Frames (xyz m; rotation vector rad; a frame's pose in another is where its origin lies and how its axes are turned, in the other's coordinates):
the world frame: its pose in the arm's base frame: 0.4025 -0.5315 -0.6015 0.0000 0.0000 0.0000
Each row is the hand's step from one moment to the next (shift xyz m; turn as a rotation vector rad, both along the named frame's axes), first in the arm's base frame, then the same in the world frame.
Working: the arm's base frame: its pose in the world frame: -0.4025 0.5315 0.6015 0.0000 0.0000 0.0000

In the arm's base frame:
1: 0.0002 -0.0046 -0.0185 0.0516 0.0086 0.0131
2: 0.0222 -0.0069 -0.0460 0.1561 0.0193 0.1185
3: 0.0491 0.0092 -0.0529 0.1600 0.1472 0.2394
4: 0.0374 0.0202 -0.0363 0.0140 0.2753 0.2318
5: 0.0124 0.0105 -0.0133 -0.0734 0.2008 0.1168
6: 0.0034 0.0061 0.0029 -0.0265 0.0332 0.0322
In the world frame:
1: 0.0002 -0.0046 -0.0185 0.0516 0.0086 0.0131
2: 0.0222 -0.0069 -0.0460 0.1561 0.0193 0.1185
3: 0.0491 0.0092 -0.0529 0.1600 0.1472 0.2394
4: 0.0374 0.0202 -0.0363 0.0140 0.2753 0.2318
5: 0.0124 0.0105 -0.0133 -0.0734 0.2008 0.1168
6: 0.0034 0.0061 0.0029 -0.0265 0.0332 0.0322

